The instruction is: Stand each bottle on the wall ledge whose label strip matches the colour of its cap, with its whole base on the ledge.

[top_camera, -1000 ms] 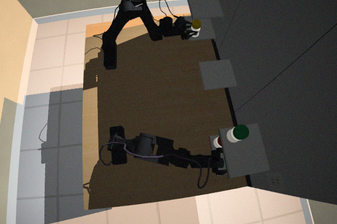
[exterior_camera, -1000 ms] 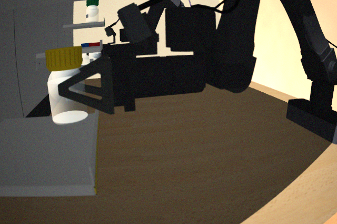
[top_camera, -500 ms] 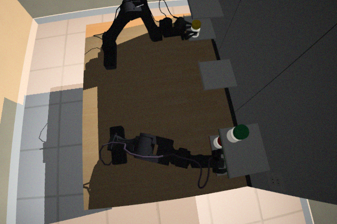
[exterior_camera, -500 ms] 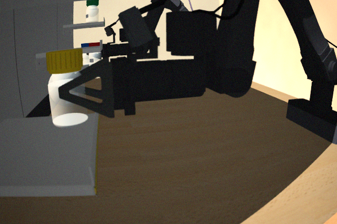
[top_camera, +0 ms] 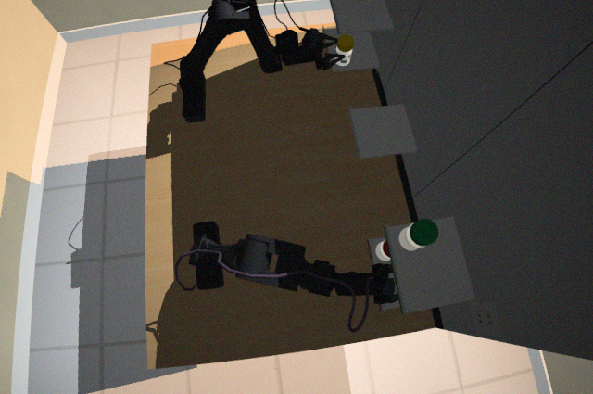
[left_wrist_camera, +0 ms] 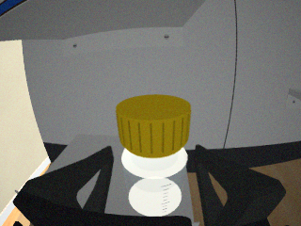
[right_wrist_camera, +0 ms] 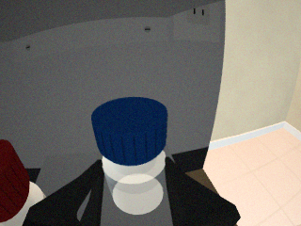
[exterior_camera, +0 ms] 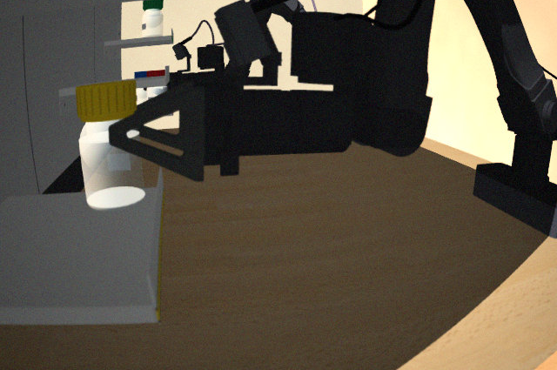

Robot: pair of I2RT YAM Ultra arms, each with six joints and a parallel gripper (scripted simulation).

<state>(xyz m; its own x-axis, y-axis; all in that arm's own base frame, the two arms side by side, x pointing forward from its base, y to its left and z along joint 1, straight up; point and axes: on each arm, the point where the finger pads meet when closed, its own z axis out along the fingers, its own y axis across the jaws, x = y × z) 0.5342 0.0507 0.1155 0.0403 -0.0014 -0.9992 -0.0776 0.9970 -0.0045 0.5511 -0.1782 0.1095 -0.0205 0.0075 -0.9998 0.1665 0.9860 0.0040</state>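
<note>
My left hand is 2 cm above the yellow-capped bottle and 1 cm short of it. The rest, counted from my left hand: red-capped bottle: 68 cm to the right, 2 cm below, 2 cm behind; yellow strip: 7 cm below, 6 cm to the left, 3 cm behind; blue strip: 12 cm above, 6 cm to the left, 3 cm behind.
Right now the green strip is 13 cm above my right hand, 7 cm behind it and 4 cm to the left of it. Round my right hand: red-capped bottle (10 cm to the left, 3 cm behind, 1 cm below); blue-capped bottle (1 cm below, 1 cm ahead); green-capped bottle (18 cm above, 10 cm to the left, 2 cm behind).
</note>
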